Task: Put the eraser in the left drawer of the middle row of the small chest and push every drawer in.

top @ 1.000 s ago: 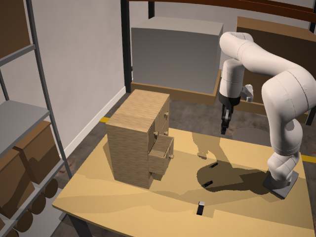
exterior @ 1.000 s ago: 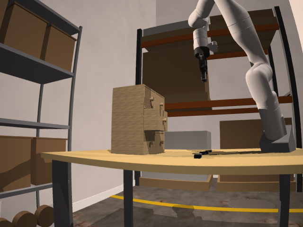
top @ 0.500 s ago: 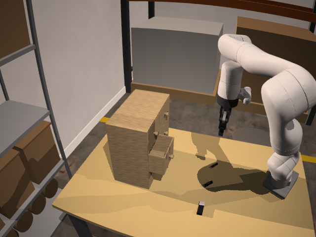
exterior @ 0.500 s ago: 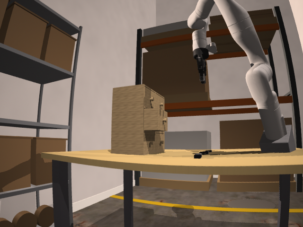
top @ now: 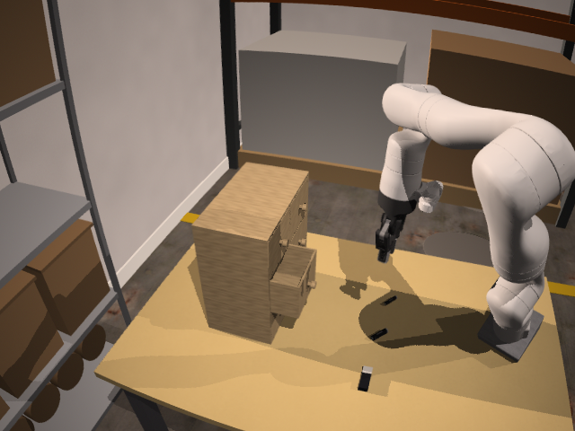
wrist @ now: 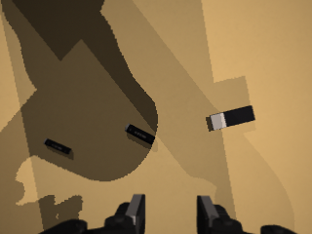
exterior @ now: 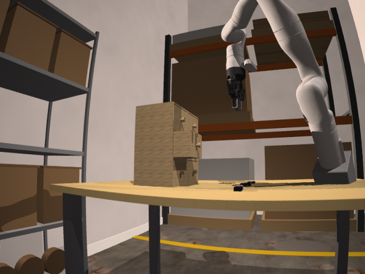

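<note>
Right now my hand is 3 cm past the eraser, 10 cm to the right of it and 30 cm above it.
</note>
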